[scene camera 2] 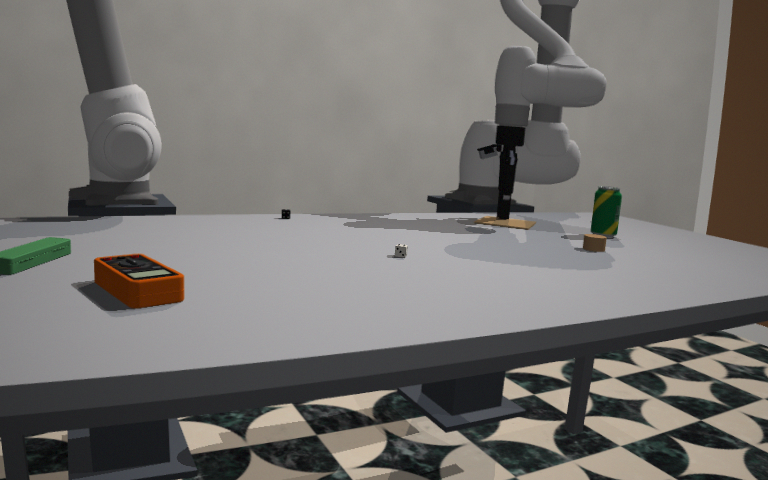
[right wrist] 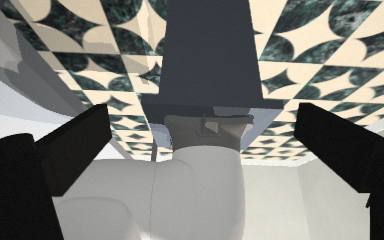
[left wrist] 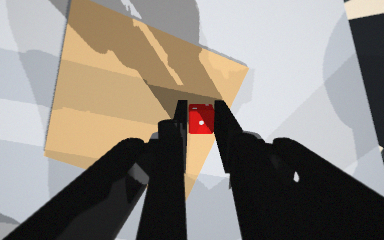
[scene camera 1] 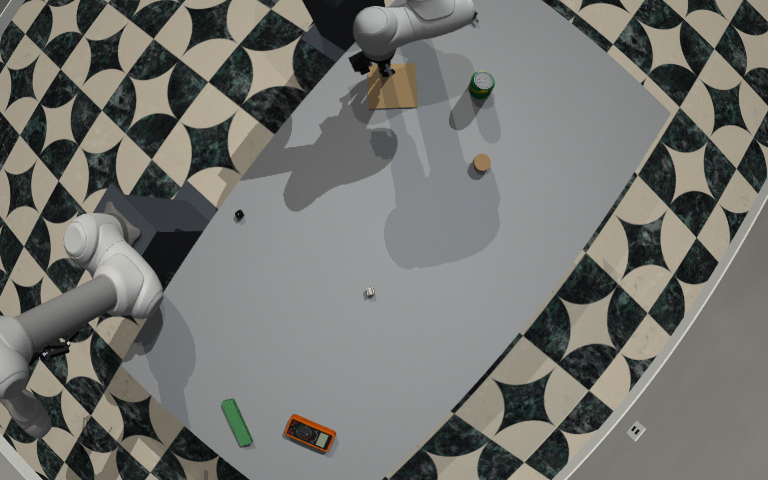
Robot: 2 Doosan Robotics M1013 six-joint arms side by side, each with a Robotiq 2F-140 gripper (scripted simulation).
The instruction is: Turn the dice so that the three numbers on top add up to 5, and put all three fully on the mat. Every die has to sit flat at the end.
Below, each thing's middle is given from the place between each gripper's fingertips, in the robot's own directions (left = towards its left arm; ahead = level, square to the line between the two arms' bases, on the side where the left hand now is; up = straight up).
Scene:
The red die (left wrist: pixel 200 116) is 20 mm below my left hand (scene camera 2: pixel 502 218). The rest, counted from my left hand: tan mat (scene camera 1: pixel 399 90) 50 mm ahead, 20 mm to the right, 40 mm below.
My right gripper is now 400 mm short of the tan mat, 1240 mm to the right of it and 120 mm above it. From my right hand the other things lie so: red die: 360 mm ahead, 1270 mm to the left, 110 mm below.

